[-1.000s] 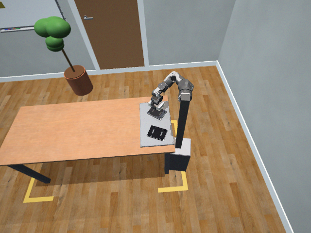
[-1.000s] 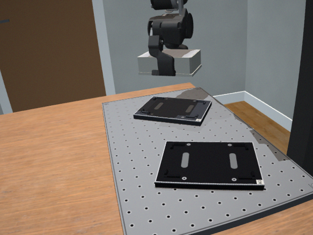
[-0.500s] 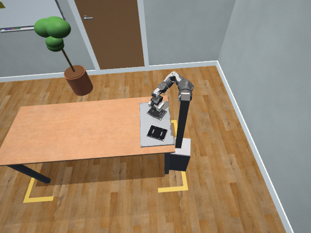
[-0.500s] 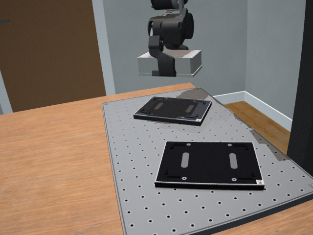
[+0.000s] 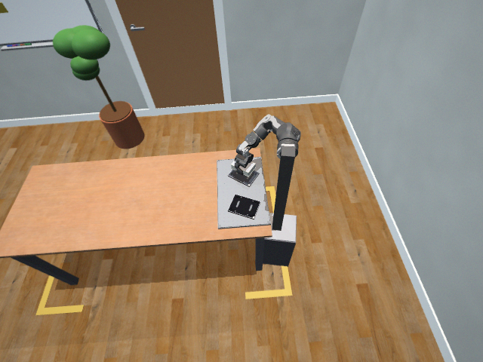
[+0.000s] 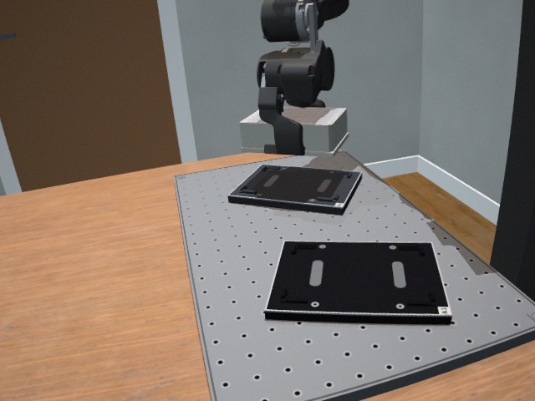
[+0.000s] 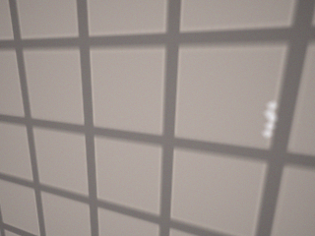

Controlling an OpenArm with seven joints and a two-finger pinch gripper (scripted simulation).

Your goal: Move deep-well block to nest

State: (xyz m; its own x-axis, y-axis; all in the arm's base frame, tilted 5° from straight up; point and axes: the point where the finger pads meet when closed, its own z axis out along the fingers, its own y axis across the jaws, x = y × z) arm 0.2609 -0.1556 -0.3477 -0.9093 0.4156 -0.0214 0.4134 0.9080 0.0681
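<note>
Now: hand 7 cm above the black nest N2. Also, from my hand: black nest N1: 23 cm to the left, 7 cm below, 3 cm behind; A1 label: 30 cm to the left, 10 cm behind, 6 cm below; white 96-well deep-well block: 2 cm above.
</note>
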